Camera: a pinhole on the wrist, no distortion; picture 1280 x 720 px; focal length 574.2 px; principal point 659.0 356.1 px. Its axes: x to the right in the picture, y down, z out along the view. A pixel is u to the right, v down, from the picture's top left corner.
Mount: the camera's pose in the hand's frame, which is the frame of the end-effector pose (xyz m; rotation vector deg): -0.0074 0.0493 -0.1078 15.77 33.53 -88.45
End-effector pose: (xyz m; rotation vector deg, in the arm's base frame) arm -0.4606 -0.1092 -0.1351 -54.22 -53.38 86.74
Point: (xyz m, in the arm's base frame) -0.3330 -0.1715 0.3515
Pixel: 1186 131
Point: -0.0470 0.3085 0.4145
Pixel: outside the picture
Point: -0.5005 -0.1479 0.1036
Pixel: 828 177
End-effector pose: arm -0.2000 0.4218 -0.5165 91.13 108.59 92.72
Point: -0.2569 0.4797 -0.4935
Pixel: 697 638
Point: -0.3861 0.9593 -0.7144
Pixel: 777 663
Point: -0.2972 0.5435 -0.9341
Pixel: 977 208
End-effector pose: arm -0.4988 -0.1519 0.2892 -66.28 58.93 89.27
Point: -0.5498 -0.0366 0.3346
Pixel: 378 207
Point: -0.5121 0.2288 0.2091
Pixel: 502 431
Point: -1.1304 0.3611 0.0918
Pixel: outside the picture
